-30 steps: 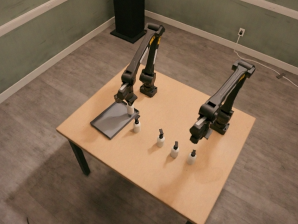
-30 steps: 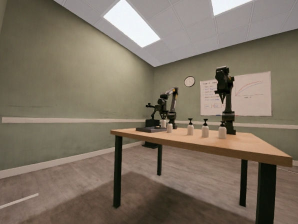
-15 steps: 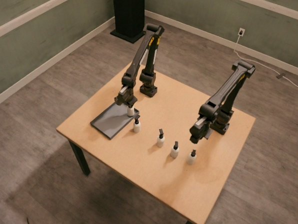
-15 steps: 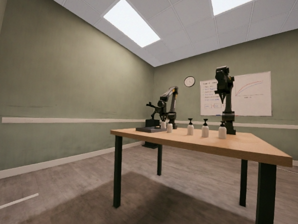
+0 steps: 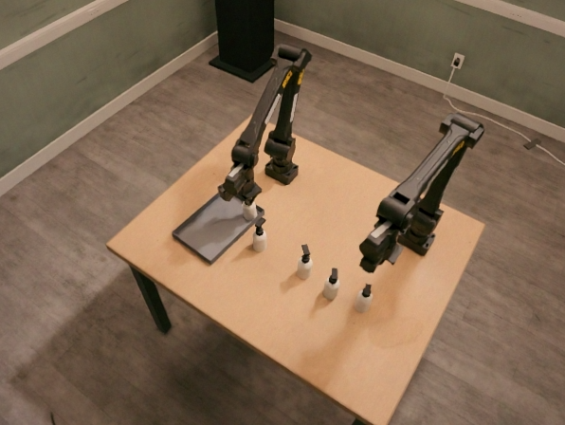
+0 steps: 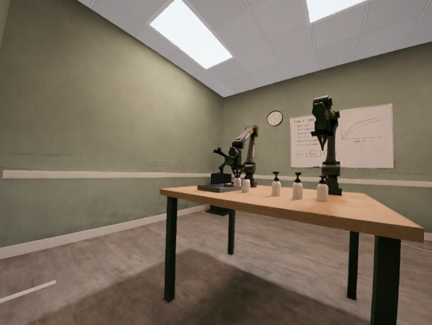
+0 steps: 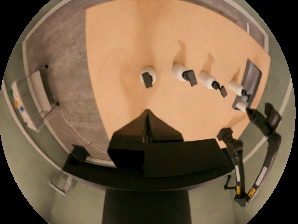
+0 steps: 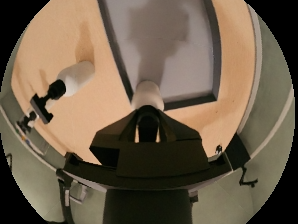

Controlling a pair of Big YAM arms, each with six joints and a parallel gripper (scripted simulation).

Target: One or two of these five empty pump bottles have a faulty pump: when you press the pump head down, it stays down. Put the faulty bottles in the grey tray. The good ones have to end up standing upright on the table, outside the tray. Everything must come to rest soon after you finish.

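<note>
Now: right hand 10 cm short of the grey tray, 9 cm above it and 7 cm to the left of it. Also, from my right hand: small dark object 39 cm behind, 27 cm to the right, 8 cm below.
</note>
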